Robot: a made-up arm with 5 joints.
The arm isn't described. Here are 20 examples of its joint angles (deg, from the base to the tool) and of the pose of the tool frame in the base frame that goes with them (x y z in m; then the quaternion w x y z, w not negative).
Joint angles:
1: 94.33 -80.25 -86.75 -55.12 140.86
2: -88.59 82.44 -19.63 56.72 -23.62
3: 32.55 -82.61 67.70 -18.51 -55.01
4: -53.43 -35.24 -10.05 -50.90 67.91
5: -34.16 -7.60 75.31 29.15 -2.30
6: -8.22 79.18 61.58 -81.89 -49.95
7: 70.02 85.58 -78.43 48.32 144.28
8: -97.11 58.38 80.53 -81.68 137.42
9: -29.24 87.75 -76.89 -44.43 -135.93
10: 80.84 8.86 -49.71 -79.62 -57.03
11: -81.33 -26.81 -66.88 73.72 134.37
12: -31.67 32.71 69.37 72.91 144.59
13: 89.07 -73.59 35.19 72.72 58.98
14: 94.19 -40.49 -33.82 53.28 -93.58
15: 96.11 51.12 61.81 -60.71 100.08
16: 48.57 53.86 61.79 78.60 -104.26
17: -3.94 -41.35 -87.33 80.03 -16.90
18: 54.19 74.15 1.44 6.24 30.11
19: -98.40 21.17 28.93 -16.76 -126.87
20: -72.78 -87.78 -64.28 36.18 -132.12
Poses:
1: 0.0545 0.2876 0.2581 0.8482 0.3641 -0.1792 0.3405
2: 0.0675 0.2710 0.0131 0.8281 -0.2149 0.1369 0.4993
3: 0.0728 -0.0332 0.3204 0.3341 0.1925 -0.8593 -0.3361
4: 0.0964 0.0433 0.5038 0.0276 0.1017 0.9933 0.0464
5: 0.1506 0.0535 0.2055 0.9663 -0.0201 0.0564 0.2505
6: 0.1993 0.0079 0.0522 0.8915 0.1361 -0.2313 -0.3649
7: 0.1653 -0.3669 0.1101 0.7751 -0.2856 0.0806 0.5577
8: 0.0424 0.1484 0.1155 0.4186 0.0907 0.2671 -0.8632
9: 0.3984 0.1808 0.1567 0.2729 0.8763 -0.0924 -0.3860
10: 0.0635 -0.1914 0.4887 0.0885 0.1760 0.9487 -0.2474
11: 0.0657 0.0309 0.5168 0.1625 0.3477 0.7415 -0.5503
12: 0.1489 0.0465 0.1798 0.0420 0.5538 0.3868 0.7361
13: 0.0332 -0.0259 0.3438 0.8481 -0.4457 -0.1394 -0.2502
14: 0.0301 -0.0357 0.4998 0.0521 -0.0157 0.8241 0.5638
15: 0.0124 -0.1899 0.1061 0.9461 -0.3215 0.0378 0.0097
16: 0.1149 -0.0983 0.1471 0.1296 -0.3856 0.6888 -0.6001
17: -0.0486 -0.0206 0.4874 0.3497 0.1916 -0.9158 -0.0484
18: 0.1956 -0.2302 0.0226 0.9702 -0.0465 -0.0540 -0.2317
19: 0.0200 0.2776 0.2156 0.8477 0.4334 0.1932 -0.2371
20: -0.0200 -0.2630 0.3392 0.1918 -0.9463 -0.2332 -0.1155
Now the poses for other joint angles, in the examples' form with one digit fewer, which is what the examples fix.
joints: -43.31 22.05 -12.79 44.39 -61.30
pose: 0.284 0.204 0.285 0.935 0.251 -0.185 -0.171
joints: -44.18 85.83 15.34 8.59 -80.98
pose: 0.193 0.123 -0.016 0.927 -0.154 0.075 -0.334
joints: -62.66 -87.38 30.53 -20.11 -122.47
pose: 0.036 -0.052 0.400 0.097 0.991 0.069 -0.059
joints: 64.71 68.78 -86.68 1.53 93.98
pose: 0.204 -0.365 0.271 0.583 -0.783 -0.167 0.137
